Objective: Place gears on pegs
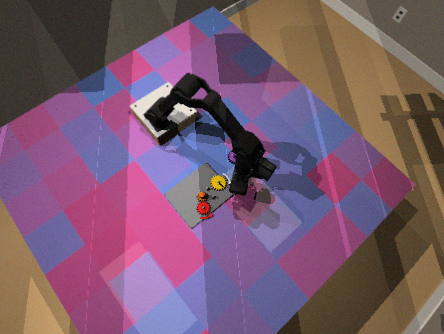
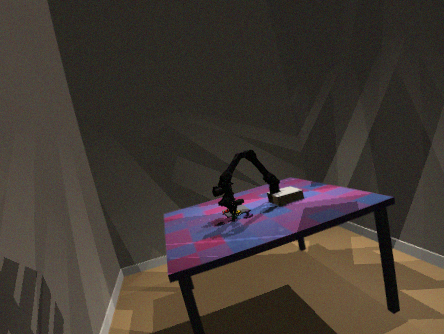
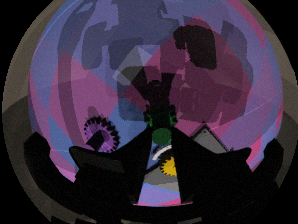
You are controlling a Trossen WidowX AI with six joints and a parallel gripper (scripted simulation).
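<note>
Now: the orange gear 30 mm behind my gripper tip and 160 mm to the right of it. From my gripper tip the other things lie so: purple gear (90 mm behind, 50 mm to the left, 10 mm below); then yellow gear (40 mm behind, 80 mm to the right, 10 mm below); then green gear (10 mm below).
</note>
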